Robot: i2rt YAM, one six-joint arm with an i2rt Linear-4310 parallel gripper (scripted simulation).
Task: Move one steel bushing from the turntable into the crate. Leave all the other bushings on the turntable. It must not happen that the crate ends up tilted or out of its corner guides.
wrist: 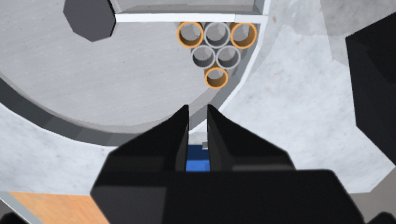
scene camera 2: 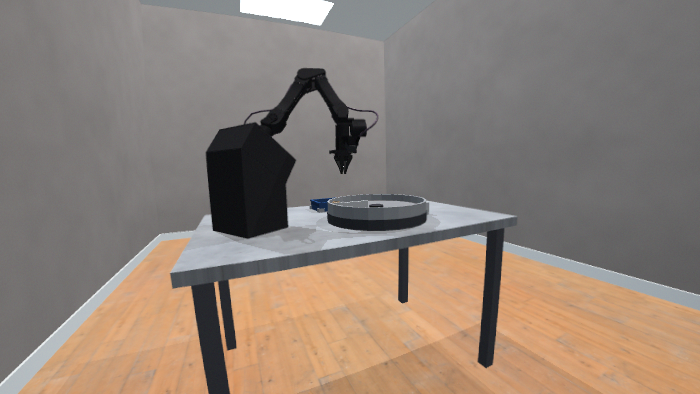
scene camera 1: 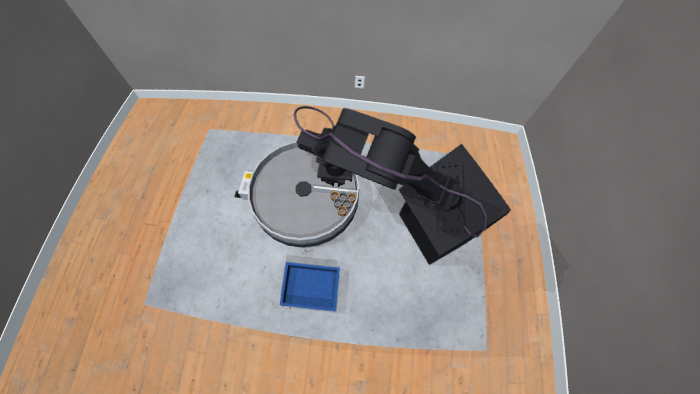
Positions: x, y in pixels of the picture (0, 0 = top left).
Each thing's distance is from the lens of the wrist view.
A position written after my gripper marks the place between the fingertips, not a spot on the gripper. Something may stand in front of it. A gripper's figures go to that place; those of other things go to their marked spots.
my gripper [wrist: 198, 112]: 13 cm
round grey turntable [wrist: 120, 77]: 30 cm
